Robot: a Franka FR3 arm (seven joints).
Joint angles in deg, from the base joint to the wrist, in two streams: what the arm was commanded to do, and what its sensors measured. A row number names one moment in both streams.
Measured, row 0: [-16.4 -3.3 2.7 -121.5 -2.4 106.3 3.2]
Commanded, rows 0 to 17: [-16.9 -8.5 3.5 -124.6 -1.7 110.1 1.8]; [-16.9 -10.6 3.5 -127.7 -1.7 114.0 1.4]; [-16.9 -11.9 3.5 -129.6 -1.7 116.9 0.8]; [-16.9 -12.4 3.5 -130.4 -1.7 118.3 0.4]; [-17.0 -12.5 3.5 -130.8 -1.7 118.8 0.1]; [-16.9 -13.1 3.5 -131.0 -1.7 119.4 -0.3]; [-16.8 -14.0 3.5 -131.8 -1.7 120.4 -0.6]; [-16.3 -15.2 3.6 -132.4 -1.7 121.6 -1.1]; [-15.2 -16.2 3.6 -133.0 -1.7 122.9 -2.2]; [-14.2 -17.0 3.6 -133.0 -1.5 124.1 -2.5]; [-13.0 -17.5 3.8 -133.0 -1.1 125.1 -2.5]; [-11.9 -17.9 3.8 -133.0 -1.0 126.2 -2.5]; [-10.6 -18.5 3.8 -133.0 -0.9 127.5 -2.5]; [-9.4 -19.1 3.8 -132.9 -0.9 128.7 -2.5]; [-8.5 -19.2 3.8 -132.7 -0.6 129.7 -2.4]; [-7.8 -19.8 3.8 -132.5 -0.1 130.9 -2.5]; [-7.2 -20.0 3.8 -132.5 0.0 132.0 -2.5]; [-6.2 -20.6 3.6 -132.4 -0.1 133.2 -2.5]
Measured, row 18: [-8.2 -17.1 4.2 -131.3 -1.8 129.5 -1.4]
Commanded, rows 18 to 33: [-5.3 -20.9 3.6 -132.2 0.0 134.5 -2.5]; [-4.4 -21.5 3.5 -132.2 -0.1 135.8 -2.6]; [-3.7 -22.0 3.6 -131.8 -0.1 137.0 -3.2]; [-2.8 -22.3 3.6 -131.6 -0.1 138.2 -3.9]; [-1.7 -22.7 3.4 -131.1 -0.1 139.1 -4.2]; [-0.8 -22.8 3.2 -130.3 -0.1 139.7 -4.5]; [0.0 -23.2 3.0 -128.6 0.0 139.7 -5.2]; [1.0 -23.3 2.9 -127.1 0.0 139.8 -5.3]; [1.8 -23.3 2.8 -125.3 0.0 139.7 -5.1]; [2.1 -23.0 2.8 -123.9 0.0 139.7 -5.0]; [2.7 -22.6 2.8 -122.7 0.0 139.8 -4.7]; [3.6 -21.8 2.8 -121.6 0.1 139.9 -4.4]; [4.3 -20.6 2.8 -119.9 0.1 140.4 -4.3]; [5.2 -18.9 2.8 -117.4 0.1 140.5 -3.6]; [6.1 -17.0 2.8 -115.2 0.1 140.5 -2.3]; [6.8 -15.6 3.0 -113.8 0.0 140.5 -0.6]
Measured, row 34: [4.0 -21.2 3.5 -121.1 -1.3 139.8 -3.0]
